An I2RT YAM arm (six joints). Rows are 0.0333 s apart.
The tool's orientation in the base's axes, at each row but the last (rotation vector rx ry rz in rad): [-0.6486 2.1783 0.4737]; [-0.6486 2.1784 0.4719]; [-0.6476 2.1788 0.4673]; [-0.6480 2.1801 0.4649]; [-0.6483 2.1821 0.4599]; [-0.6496 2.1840 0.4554]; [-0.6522 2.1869 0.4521]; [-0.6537 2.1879 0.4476]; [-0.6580 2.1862 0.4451]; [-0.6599 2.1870 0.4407]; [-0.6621 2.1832 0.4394]
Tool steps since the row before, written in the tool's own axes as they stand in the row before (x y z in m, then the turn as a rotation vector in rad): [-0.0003 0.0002 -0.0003 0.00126 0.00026 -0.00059]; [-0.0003 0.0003 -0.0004 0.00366 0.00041 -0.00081]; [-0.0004 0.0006 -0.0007 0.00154 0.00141 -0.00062]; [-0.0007 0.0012 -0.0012 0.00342 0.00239 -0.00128]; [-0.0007 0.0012 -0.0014 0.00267 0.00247 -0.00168]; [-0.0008 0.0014 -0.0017 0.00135 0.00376 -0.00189]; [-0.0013 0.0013 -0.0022 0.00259 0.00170 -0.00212]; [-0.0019 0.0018 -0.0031 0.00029 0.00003 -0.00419]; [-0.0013 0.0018 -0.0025 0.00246 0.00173 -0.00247]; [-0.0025 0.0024 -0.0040 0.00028 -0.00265 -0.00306]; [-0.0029 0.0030 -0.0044 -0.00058 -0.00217 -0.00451]
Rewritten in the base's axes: [-0.0001 0.0001 0.0004 -0.00120 -0.00047 -0.00059]; [-0.0002 0.0001 0.0005 -0.00274 -0.00117 -0.00232]; [-0.0005 0.0002 0.0008 -0.00204 0.00035 -0.00066]; [-0.0010 0.0005 0.0014 -0.00405 0.00024 -0.00162]; [-0.0011 0.0004 0.0015 -0.00392 0.00032 -0.00078]; [-0.0014 0.0005 0.0018 -0.00407 0.00165 0.00052]; [-0.0013 0.0003 0.0025 -0.00368 -0.00050 -0.00051]; [-0.0018 0.0004 0.0036 -0.00266 -0.00220 0.00239]; [-0.0018 0.0006 0.0027 -0.00384 -0.00063 -0.00020]; [-0.0024 0.0007 0.0047 -0.00041 -0.00377 0.00145]; [-0.0028 0.0011 0.0053 -0.00109 -0.00385 0.00306]
